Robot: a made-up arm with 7 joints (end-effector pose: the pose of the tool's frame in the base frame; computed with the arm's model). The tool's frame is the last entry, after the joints. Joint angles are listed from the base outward.
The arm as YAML. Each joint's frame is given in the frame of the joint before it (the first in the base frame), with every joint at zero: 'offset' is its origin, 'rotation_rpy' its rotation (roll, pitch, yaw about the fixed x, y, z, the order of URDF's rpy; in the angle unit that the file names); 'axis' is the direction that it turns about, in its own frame. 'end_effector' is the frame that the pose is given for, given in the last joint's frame.
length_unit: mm
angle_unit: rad
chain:
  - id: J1
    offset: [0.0, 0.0, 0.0]
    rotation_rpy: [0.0, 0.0, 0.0]
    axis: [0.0, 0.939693, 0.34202]
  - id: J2
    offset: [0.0, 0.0, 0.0]
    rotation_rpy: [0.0, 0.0, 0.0]
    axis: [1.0, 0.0, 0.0]
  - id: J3
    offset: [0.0, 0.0, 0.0]
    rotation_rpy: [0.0, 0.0, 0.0]
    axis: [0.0, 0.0, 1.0]
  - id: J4
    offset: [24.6, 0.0, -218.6]
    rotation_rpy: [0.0, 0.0, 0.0]
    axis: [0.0, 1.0, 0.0]
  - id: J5
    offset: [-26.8, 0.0, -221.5]
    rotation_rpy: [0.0, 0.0, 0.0]
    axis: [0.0, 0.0, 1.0]
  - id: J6
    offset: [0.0, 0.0, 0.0]
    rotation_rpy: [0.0, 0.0, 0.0]
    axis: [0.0, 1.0, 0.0]
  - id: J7
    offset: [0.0, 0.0, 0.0]
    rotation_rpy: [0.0, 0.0, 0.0]
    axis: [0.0, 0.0, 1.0]
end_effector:
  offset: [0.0, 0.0, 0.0]
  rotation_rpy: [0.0, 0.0, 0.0]
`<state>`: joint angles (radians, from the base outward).
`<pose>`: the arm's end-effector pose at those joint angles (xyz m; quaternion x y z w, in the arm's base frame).
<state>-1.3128 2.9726 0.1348 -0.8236 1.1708 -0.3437 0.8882</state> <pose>-0.2948 0.0766 0.2948 -0.2544 0.9128 0.1292 0.2921</pose>
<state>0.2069 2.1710 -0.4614 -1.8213 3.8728 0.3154 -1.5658</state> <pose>0.2033 0.2334 -0.0245 -0.1486 -0.4308 0.0647 0.8878</pose>
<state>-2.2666 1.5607 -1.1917 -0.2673 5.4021 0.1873 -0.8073</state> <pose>0.1432 0.3186 0.2726 0.8987 0.1959 -0.1880 0.3445</pose>
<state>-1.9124 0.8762 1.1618 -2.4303 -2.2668 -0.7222 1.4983</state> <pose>-0.0520 0.1525 0.1209 -0.6117 0.6686 -0.3268 0.2683</pose>
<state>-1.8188 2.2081 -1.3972 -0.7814 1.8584 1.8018 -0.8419</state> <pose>0.0323 0.3855 0.1796 0.0000 -0.2613 0.0177 0.9651</pose>
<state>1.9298 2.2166 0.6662 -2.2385 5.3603 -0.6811 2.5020</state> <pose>0.0877 0.1286 -0.1804 -0.3553 0.2275 -0.2462 0.8726</pose>
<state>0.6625 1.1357 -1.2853 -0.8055 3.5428 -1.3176 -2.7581</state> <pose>-0.2025 0.2695 -0.2589 0.4264 0.6809 -0.1938 0.5631</pose>
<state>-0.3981 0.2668 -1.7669 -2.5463 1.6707 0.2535 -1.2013</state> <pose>-0.0166 -0.1451 -0.1021 -0.7932 -0.3298 -0.4816 0.1738</pose>
